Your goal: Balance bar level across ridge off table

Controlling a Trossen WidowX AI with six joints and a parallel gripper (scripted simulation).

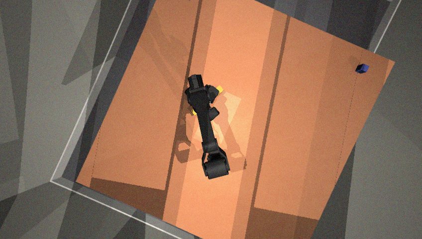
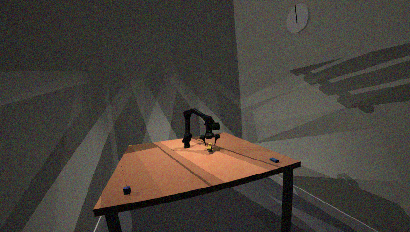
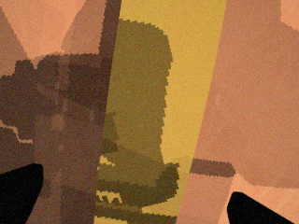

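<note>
The yellow bar is 3 cm ahead of my gripper tip and 1 cm to the right of it. The rest, counted from my gripper tip: blue cube 68 cm to the right, 51 cm ahead, 3 cm below; then ridge 3 cm ahead, 1 cm to the right, 1 cm below; then flat blue block 51 cm ahead, 32 cm to the left, 4 cm below.
</note>
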